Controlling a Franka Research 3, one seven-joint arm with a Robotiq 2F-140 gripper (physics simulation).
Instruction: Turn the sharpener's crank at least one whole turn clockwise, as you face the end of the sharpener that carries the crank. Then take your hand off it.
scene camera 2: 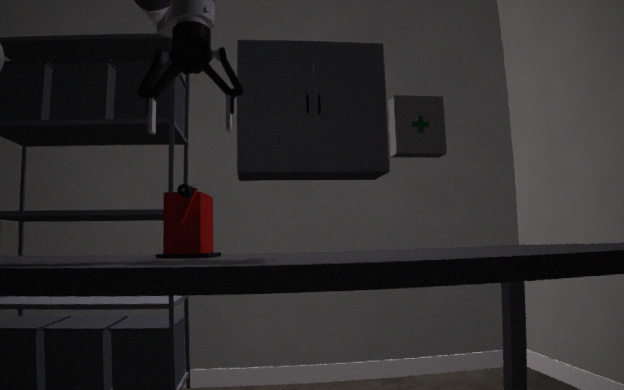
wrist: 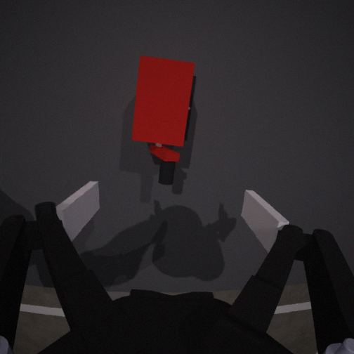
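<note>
The red sharpener [scene camera 2: 175, 240] [wrist: 162, 100] stands upright on its thin black base [scene camera 2: 187, 255] on the table. Its red crank arm [scene camera 2: 190, 204] [wrist: 165, 153] is on the end face that looks toward scene camera 2 and slants up, slightly to the right. The black crank handle [scene camera 2: 186, 190] [wrist: 166, 173] is at the arm's upper end, about level with the sharpener's top. My gripper [scene camera 2: 190, 131] [wrist: 171, 199] is wide open and empty. Its fingers point down, well above the sharpener and apart from the handle. The crank's pivot is hard to make out.
The dark table [scene camera 2: 350, 275] [wrist: 275, 75] carries the sharpener, and its edge shows low in the wrist view. A shelf rack [scene camera 2: 75, 216] stands behind at the left. A grey cabinet [scene camera 2: 275, 135] and a first-aid box [scene camera 2: 405, 140] hang on the wall.
</note>
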